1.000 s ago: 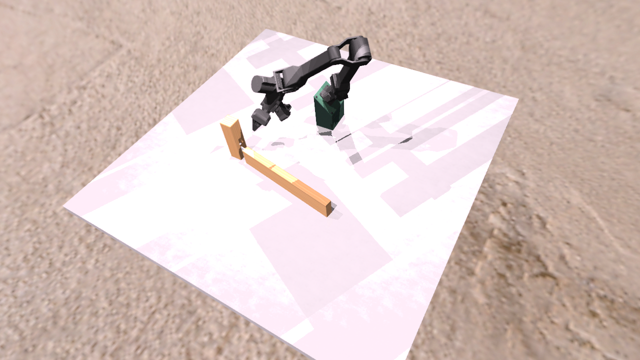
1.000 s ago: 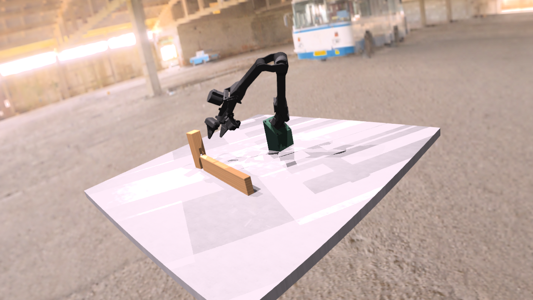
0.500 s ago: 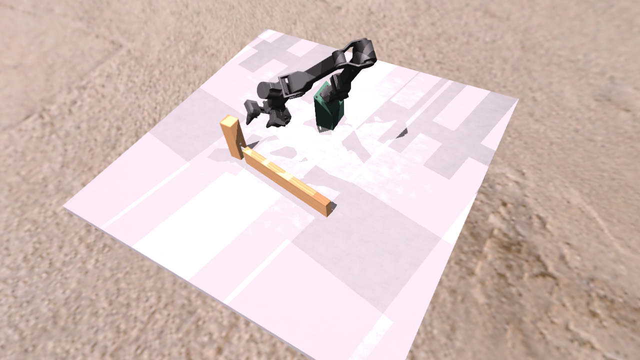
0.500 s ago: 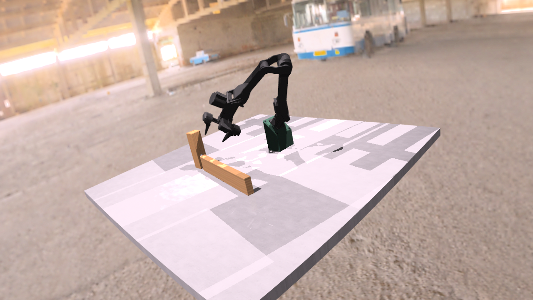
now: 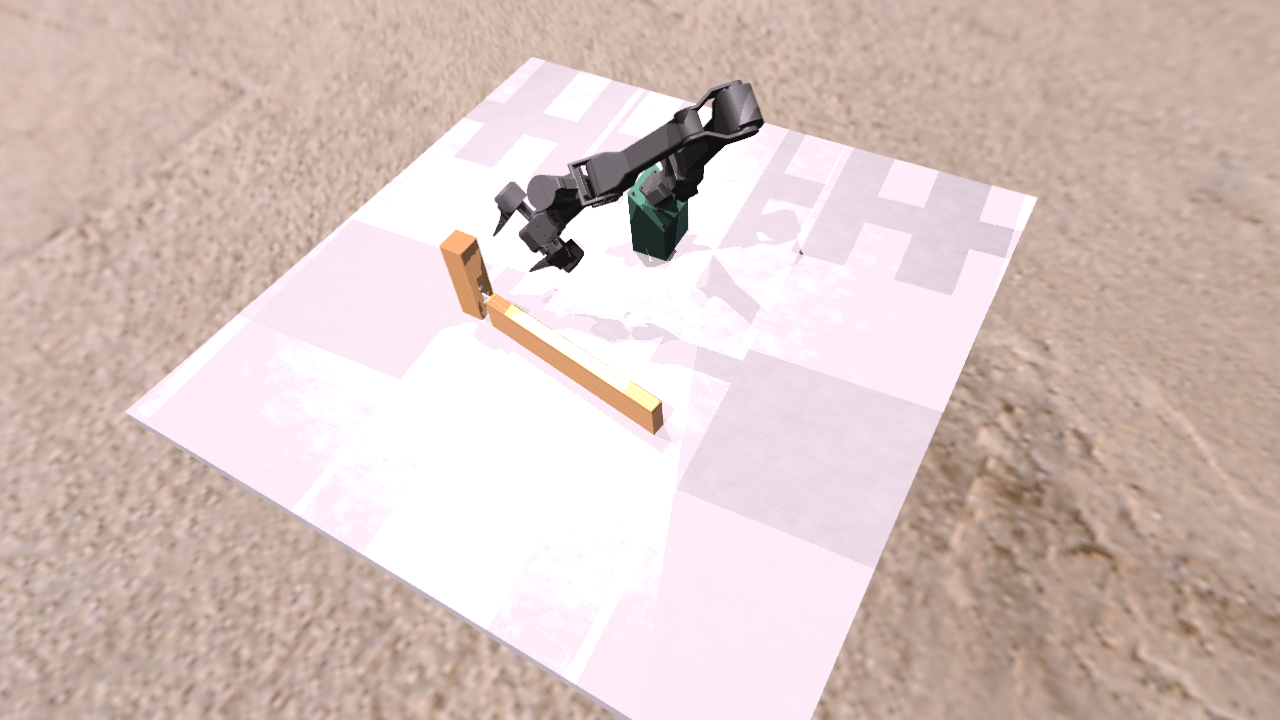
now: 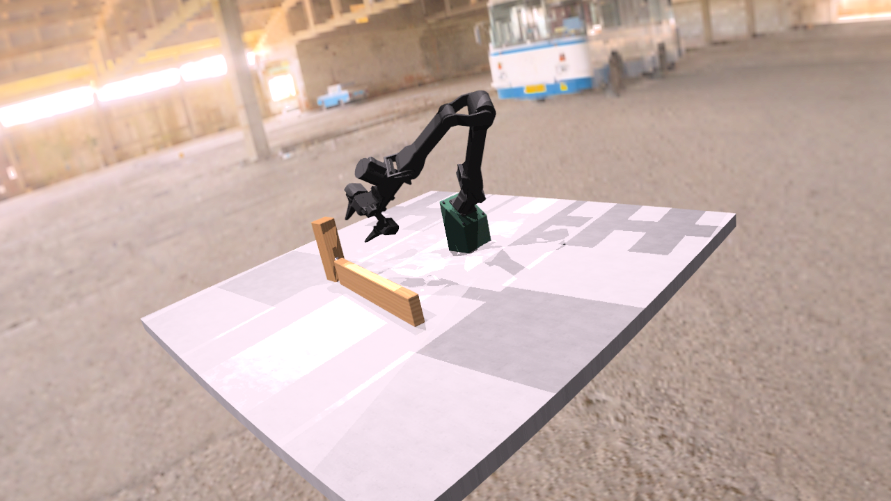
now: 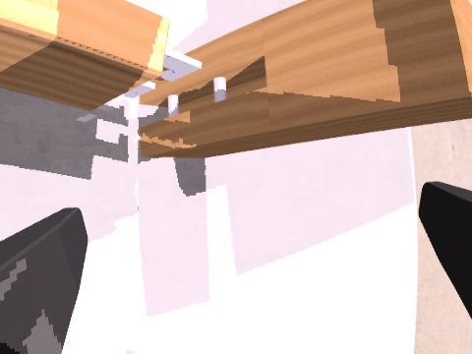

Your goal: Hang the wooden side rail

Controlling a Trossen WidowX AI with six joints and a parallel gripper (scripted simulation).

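The wooden headboard post is 5 cm ahead of my gripper tip, 7 cm to the right of it and 5 cm below it.
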